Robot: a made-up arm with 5 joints.
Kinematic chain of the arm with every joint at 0, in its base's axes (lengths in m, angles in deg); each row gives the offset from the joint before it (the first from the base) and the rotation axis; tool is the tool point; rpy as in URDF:
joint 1: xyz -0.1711 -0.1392 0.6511 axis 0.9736 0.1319 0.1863
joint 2: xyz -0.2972 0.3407 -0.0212 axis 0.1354 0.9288 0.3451
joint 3: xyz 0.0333 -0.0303 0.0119 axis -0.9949 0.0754 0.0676
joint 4: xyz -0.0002 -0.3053 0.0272 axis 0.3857 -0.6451 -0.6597
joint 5: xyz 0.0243 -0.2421 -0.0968 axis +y
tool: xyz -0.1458 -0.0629 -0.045 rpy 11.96 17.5 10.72
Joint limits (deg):
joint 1: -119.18..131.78
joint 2: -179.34..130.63
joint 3: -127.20..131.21
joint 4: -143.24..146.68
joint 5: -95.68..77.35
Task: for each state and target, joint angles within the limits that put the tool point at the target. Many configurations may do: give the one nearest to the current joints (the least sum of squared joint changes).
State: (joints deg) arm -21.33 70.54 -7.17 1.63 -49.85
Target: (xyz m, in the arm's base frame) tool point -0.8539 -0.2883 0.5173
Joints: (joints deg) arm -26.18 102.74 -30.70 14.67 -36.37
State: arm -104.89 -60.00 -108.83 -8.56 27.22
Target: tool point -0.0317 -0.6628 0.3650
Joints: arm -93.46 -44.65 -98.71 -3.79 29.83
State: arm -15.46 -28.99 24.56 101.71 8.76
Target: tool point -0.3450 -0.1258 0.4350
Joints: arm 9.23 -27.00 6.86 115.57 16.73
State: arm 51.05 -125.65 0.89 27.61 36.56
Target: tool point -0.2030 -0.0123 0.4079
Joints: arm 46.84 -91.38 -46.79 30.73 27.55
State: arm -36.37 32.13 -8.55 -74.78 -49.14
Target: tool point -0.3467 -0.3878 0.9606
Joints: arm -8.99 -3.40 28.49 -67.07 -41.09
